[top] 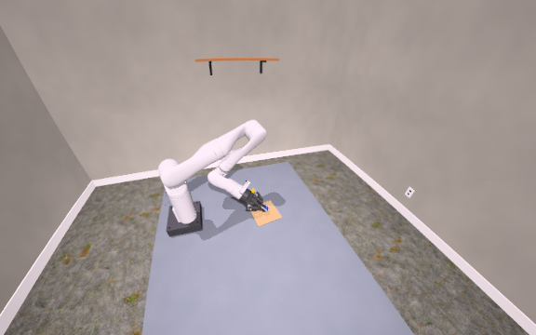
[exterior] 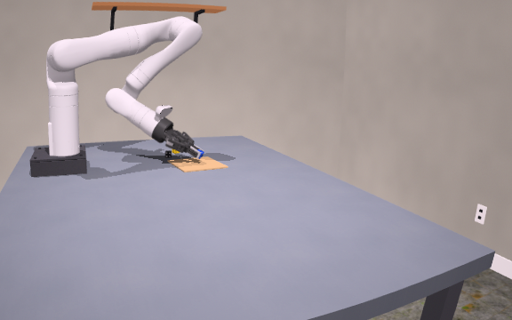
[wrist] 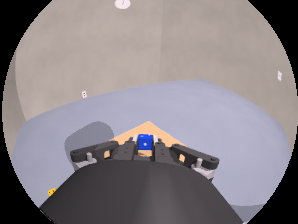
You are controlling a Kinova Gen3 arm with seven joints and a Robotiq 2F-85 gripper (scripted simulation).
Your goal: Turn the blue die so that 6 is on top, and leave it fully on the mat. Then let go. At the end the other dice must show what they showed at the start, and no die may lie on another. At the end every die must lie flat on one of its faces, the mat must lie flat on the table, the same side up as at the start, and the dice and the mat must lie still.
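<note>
My gripper is now 10 mm to the left of the blue die, 10 mm short of it and 10 mm above it. Round my hand: black die: 110 mm to the left, 70 mm behind, 30 mm below; mat: 40 mm below; yellow die: 170 mm to the left, 30 mm below, 30 mm behind.
</note>
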